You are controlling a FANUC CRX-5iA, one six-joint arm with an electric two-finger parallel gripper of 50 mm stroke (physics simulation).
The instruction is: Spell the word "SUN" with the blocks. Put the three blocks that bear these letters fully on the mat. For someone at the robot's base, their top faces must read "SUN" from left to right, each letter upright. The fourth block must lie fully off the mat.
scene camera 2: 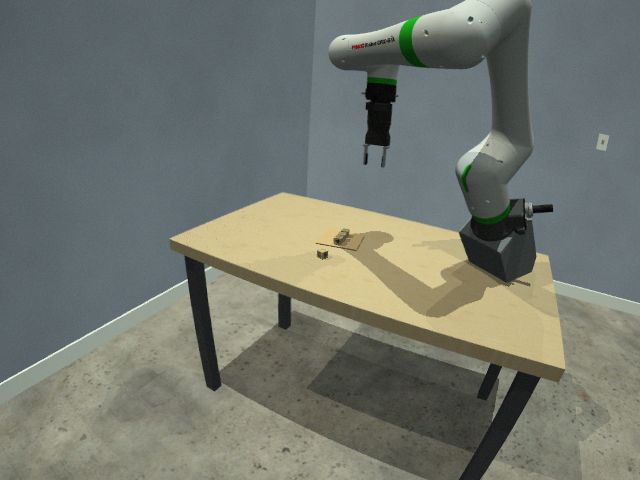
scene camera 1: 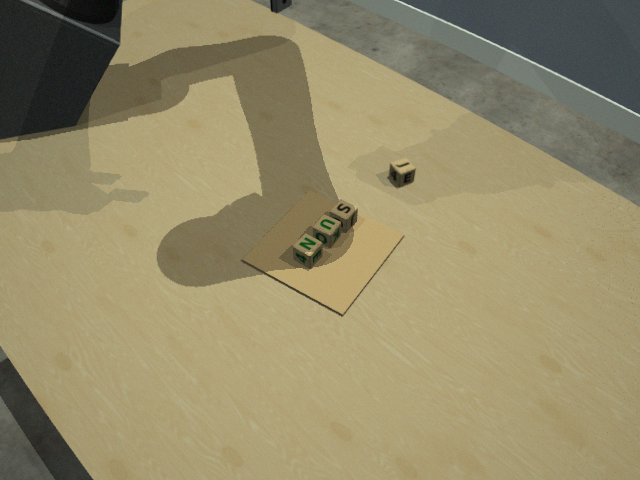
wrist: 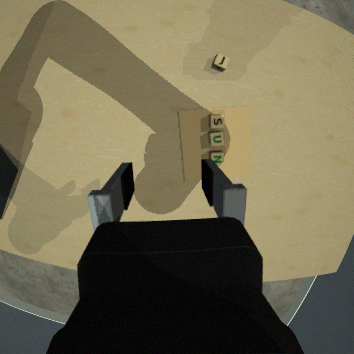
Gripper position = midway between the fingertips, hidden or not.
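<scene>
You'd spot my gripper (scene camera 2: 374, 165) here, and it's in the wrist view too, at (wrist: 166, 174). There's a mat (scene camera 1: 341, 274) as well, and from the wrist you get that mat at (wrist: 193, 123).
</scene>
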